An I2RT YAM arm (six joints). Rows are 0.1 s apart.
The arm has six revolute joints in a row. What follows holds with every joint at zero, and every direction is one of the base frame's. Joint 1 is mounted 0.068 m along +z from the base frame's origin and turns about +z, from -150 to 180 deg. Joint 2 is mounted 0.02 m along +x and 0.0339 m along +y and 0.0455 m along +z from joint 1 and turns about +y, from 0 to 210 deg. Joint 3 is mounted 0.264 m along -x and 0.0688 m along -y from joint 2 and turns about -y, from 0 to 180 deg. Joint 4 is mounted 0.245 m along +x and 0.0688 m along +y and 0.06 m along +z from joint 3 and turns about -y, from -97 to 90 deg. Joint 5 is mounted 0.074 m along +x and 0.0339 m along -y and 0.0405 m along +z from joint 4 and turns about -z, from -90 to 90 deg. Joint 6 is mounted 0.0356 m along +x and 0.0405 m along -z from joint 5 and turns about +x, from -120 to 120 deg. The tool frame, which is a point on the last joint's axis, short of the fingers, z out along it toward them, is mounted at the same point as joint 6; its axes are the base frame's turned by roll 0, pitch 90 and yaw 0 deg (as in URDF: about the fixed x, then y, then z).
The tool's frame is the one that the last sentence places.
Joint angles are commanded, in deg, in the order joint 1, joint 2, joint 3, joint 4, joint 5, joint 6. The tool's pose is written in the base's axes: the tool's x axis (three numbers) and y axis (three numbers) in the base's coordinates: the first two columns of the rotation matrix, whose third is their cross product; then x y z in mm. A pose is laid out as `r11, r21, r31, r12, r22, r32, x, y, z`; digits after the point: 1 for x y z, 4 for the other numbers.
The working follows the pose.
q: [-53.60, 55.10, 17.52, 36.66, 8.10, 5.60]
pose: 0.0764, 0.0591, -0.9953, 0.8772, 0.4706, 0.0953, 120.0, -171.2, 226.4
Where each joint sits with the arm in this pose, in the base's axes (m; each line is computed from the numbers above, not from the rounded line before):
joint 1: 0.0000 0.0000 0.0680
joint 2: 0.0392 0.0040 0.1135
joint 3: -0.1059 0.0848 0.3300
joint 4: 0.0865 -0.0601 0.2282
joint 5: 0.1035 -0.1403 0.2675
joint 6: 0.1200 -0.1712 0.2264
the tool: 0.1200 -0.1712 0.2264

